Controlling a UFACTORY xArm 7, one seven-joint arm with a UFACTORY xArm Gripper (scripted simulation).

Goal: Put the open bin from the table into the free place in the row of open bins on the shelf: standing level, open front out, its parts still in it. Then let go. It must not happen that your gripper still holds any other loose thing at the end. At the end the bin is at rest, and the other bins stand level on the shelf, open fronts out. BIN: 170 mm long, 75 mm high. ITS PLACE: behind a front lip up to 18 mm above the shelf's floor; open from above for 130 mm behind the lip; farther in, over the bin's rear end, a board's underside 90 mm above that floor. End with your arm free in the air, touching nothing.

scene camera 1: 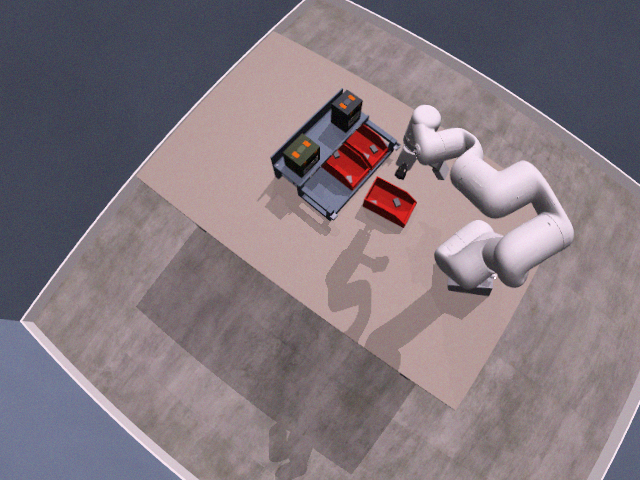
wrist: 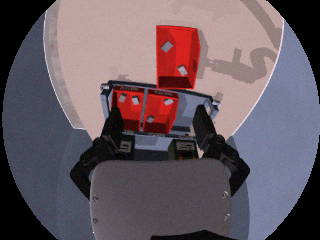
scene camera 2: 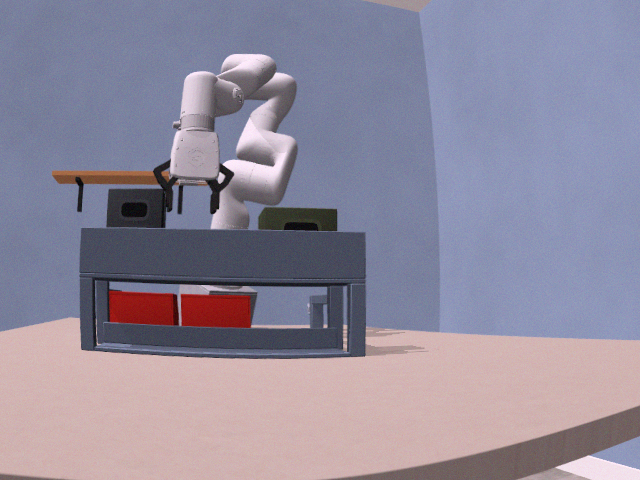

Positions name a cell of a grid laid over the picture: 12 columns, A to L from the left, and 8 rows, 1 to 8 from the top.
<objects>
red open bin: scene camera 1 G3; wrist G4; scene camera 2 D6
red open bin: scene camera 1 G3; wrist E4; scene camera 2 C6
</objects>
